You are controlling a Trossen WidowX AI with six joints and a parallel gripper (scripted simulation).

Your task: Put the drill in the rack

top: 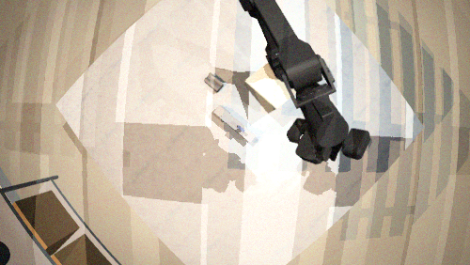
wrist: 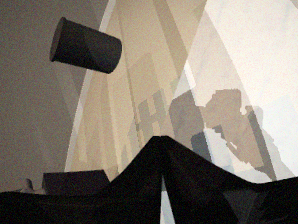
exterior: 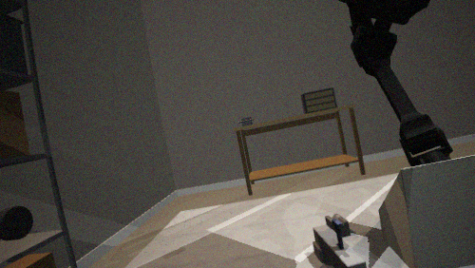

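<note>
The blue key is 130 mm ahead of my gripper tip, 190 mm to the right of it and 350 mm below it. From my gripper tip the other things lie so: dark block 120 mm ahead, 400 mm to the right, 420 mm below; drill 150 mm ahead, 240 mm to the right, 390 mm below.
</note>
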